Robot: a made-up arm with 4 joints.
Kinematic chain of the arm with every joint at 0, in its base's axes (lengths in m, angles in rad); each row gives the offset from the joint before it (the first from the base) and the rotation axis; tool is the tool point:
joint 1: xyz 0 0 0.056 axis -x
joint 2: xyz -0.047 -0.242 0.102 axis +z
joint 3: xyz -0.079 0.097 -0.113 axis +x
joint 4: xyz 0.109 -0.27 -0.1 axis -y
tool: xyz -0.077 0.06 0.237
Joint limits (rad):
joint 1: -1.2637..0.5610
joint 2: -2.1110..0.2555
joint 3: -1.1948..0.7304
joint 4: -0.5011..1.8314
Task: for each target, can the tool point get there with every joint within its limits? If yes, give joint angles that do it. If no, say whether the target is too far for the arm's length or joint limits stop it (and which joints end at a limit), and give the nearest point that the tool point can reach.
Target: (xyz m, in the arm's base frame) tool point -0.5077 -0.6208 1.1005
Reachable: no: too far | nearest point -0.1759 -0.3517 0.3925 | short by 0.827 m
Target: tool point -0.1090 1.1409 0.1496
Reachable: no: too far | nearest point -0.0656 0.2995 -0.0797 | short by 0.873 m
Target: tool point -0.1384 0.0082 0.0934
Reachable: yes | joints 0.2183 -1.7732 -0.7142 1.3243
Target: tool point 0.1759 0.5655 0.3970
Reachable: no: joint limits stop it (at a limit: joint 1, joint 3, joint 4) | nearest point 0.0189 0.0564 0.3011 | short by 0.541 m
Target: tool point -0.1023 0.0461 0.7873
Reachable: no: joint limits stop it (at a limit: joint 1, joint 2, joint 4) | nearest point -0.0325 -0.1590 0.4415 | short by 0.408 m
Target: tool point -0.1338 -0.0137 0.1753
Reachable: yes | joints 0.1307 -1.5372 -0.8946 1.0872
